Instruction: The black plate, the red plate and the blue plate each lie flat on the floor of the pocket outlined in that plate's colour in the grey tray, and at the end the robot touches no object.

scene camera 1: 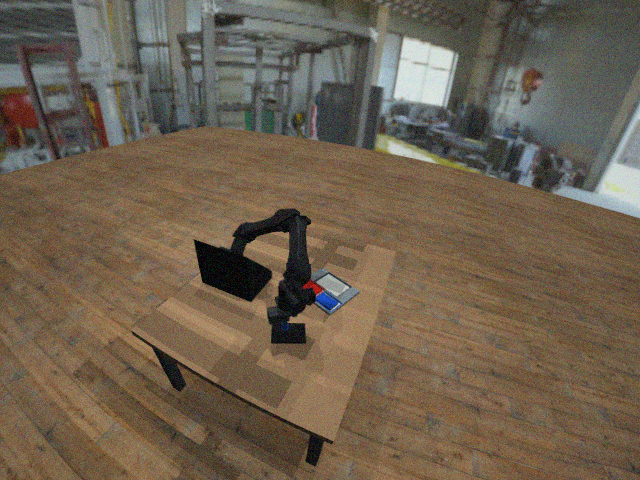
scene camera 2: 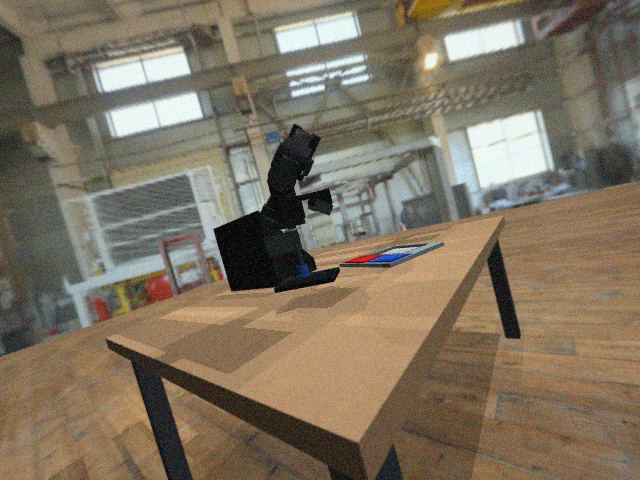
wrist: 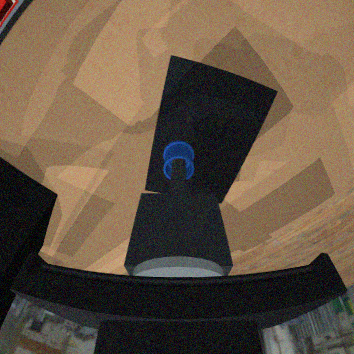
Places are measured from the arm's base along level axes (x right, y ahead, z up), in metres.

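Pixels of known places: end effector, tool point: (scene camera 1: 284,329) (scene camera 2: 305,280) (wrist: 178,149); arm's base, origin of the base link: (scene camera 1: 234,255) (scene camera 2: 260,238).
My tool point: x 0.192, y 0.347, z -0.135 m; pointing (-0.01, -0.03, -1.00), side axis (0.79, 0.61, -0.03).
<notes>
Ahead of a thing's pixels: the offset from my tool point to its top centre. "*": to the spot under its first point. Level surfaces: height alone.
My suction cup (scene camera 1: 284,326) (scene camera 2: 303,270) (wrist: 179,160) is blue and is shut on the black plate {dx +0.013, dy +0.021, dz +0.013 m} (scene camera 1: 293,335) (scene camera 2: 317,279) (wrist: 212,110), near one end of it. The plate hangs a little above the table, slightly tilted in scene camera 2, with its shadow below. The grey tray {dx -0.334, dy +0.069, dz -0.026 m} (scene camera 1: 349,293) (scene camera 2: 428,246) lies behind and to the right. The red plate {dx -0.305, dy -0.008, dz -0.024 m} (scene camera 1: 311,286) (scene camera 2: 360,259) lies in the tray, partly hidden by the arm in scene camera 1. The blue plate {dx -0.252, dy +0.100, dz -0.025 m} (scene camera 1: 327,300) (scene camera 2: 388,257) lies in the pocket beside it. The black-outlined pocket shows a bare pale floor {* dx -0.387, dy +0.093, dz -0.034 m} (scene camera 1: 333,284).
A large black box-like block (scene camera 1: 227,271) (scene camera 2: 242,253) (wrist: 22,215) stands at the arm's base, left of the held plate. The wooden table {dz -0.038 m} (scene camera 1: 310,397) (scene camera 2: 330,377) has its front edge and a corner toward the scene cameras. A tray corner shows at the wrist view's upper left.
</notes>
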